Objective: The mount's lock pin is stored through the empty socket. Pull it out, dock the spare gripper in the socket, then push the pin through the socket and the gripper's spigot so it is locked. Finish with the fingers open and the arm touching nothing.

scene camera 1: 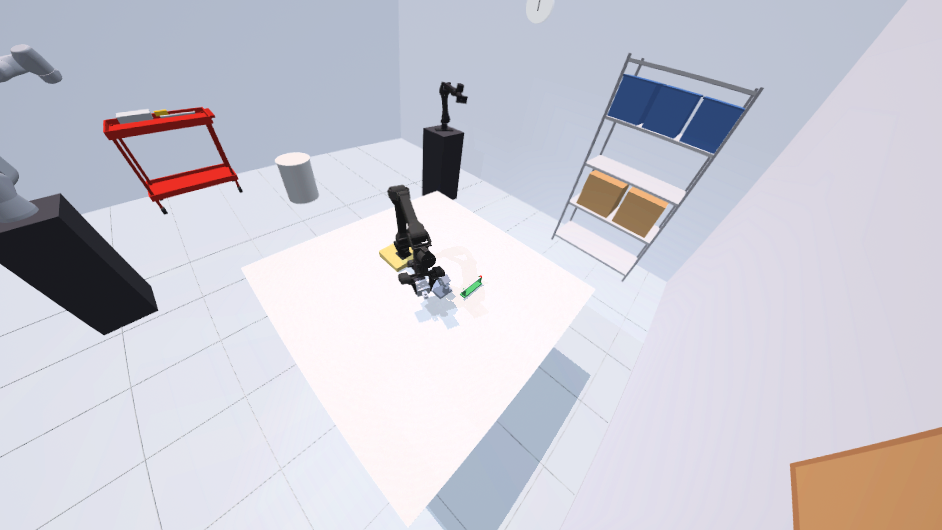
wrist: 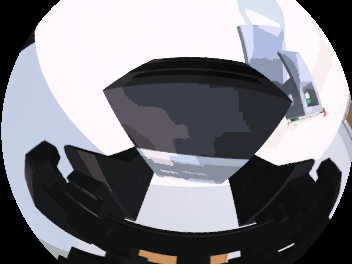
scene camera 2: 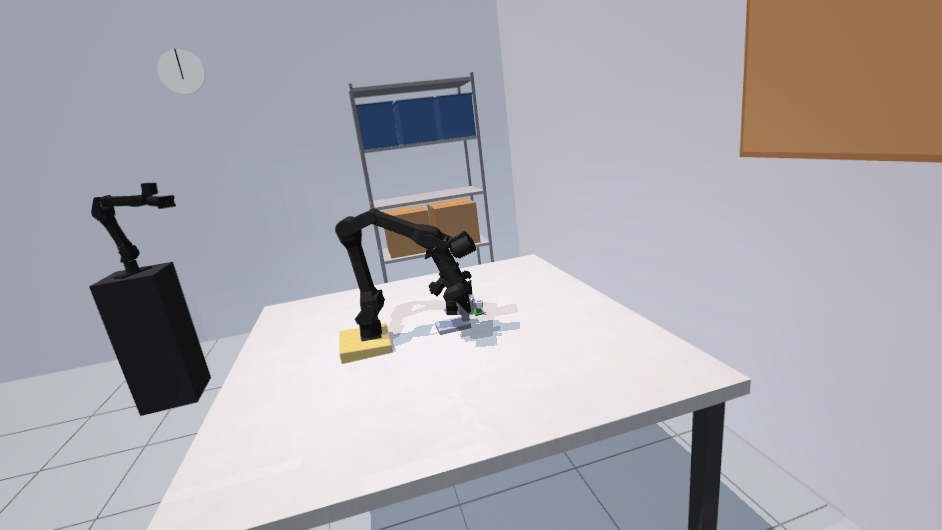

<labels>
my gripper: holds a spare gripper [wrist: 198, 119]
</labels>
